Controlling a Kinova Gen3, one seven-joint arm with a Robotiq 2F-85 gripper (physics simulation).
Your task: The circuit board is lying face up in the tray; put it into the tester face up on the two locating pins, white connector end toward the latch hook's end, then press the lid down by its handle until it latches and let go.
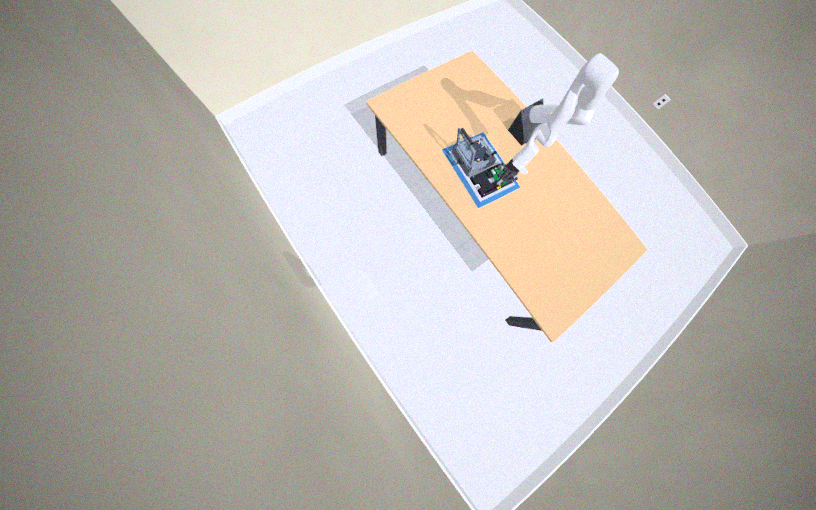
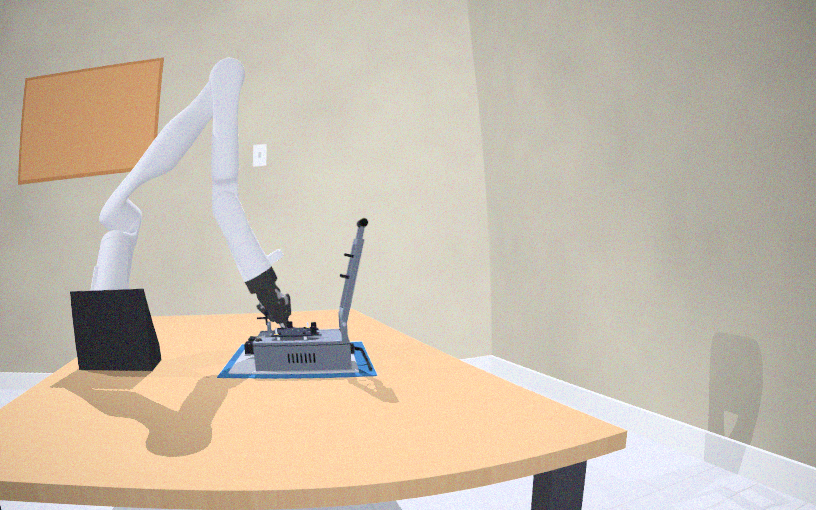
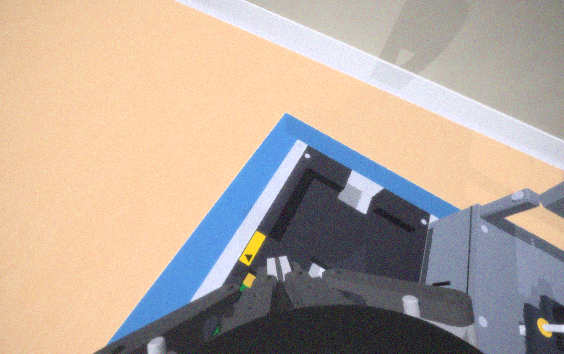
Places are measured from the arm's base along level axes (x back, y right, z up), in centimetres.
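Pixels of known places: gripper, between the fingertips: (image 1: 497, 183) (image 3: 278, 271); arm's base, origin of its link: (image 1: 534, 114) (image 2: 107, 309).
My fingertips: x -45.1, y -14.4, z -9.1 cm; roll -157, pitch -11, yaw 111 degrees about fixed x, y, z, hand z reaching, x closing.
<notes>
For each thing: its top centre in the pictures, then the offset to it from my fingertips. "spot": a spot on its surface instead. Level surfaces: height alone.
- dark tray, a spot on its surface: (image 3: 330, 225) (image 1: 486, 185) spot: dz -1.3, dx -5.0, dy +3.8 cm
- blue mat, height of its surface: dz -2.9 cm
- yellow arrow label, centre of its top: (image 3: 252, 247) dz -0.3, dx -1.2, dy -2.1 cm
- tan table, height of its surface: dz -3.1 cm
The dark tray (image 1: 484, 183) (image 3: 330, 225) lies on a blue mat (image 1: 477, 200) (image 2: 234, 367) (image 3: 210, 232) beside the grey tester (image 1: 471, 152) (image 2: 302, 354) (image 3: 443, 246). The tester's lid (image 2: 350, 278) stands raised, with its black handle (image 2: 361, 222) at the top. My gripper (image 1: 511, 171) (image 2: 279, 319) (image 3: 278, 271) is down in the tray over the board's end. Its finger pads are pressed together with nothing seen between them.
A yellow arrow label (image 3: 252, 247) sits on the tray's edge. The mat and fixture stand on a tan table (image 1: 558, 228) (image 2: 457, 405). A dark block (image 1: 524, 121) stands at the arm's base. The raised lid is beside my arm.
</notes>
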